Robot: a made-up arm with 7 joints.
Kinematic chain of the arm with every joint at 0, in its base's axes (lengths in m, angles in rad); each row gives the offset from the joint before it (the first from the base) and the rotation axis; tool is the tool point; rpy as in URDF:
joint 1: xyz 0 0 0.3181 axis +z
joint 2: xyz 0 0 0 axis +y
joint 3: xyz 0 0 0.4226 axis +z
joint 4: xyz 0.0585 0 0 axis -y
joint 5: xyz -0.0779 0 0.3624 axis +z
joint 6: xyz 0 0 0 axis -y
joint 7: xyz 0.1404 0 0 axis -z
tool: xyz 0 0 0 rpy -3.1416 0 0
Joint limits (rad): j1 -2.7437..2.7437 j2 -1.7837..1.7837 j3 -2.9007..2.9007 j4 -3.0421..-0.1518 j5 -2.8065..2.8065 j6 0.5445..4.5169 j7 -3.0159..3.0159
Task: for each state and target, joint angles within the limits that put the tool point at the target. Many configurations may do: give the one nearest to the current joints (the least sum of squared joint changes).
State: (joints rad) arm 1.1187 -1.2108 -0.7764 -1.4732 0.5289 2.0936 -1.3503
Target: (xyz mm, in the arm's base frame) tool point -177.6 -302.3 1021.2
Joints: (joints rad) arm 0.7279 -1.1995 -0.1475 -1.5481 0.4722 2.0218 -1.3503
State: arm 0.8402 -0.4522 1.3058 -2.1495 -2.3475 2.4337 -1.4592
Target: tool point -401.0 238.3 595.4
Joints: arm 0.9847 -0.5106 1.1620 -1.9583 -2.3464 2.4857 -1.4592
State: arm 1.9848 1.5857 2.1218 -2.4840 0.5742 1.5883 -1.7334
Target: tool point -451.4 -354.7 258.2
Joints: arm 2.6306 1.7837 1.5732 -2.1557 0.5828 1.7439 -1.7334
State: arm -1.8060 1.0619 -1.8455 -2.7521 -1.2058 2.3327 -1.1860
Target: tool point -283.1 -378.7 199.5
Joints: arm -1.2124 1.0860 -1.2917 -2.4122 -1.1942 2.5133 -1.1860
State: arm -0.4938 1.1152 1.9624 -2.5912 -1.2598 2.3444 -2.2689
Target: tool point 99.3 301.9 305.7
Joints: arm -0.3211 1.1194 1.3553 -2.8052 -1.2284 2.0207 -2.2689
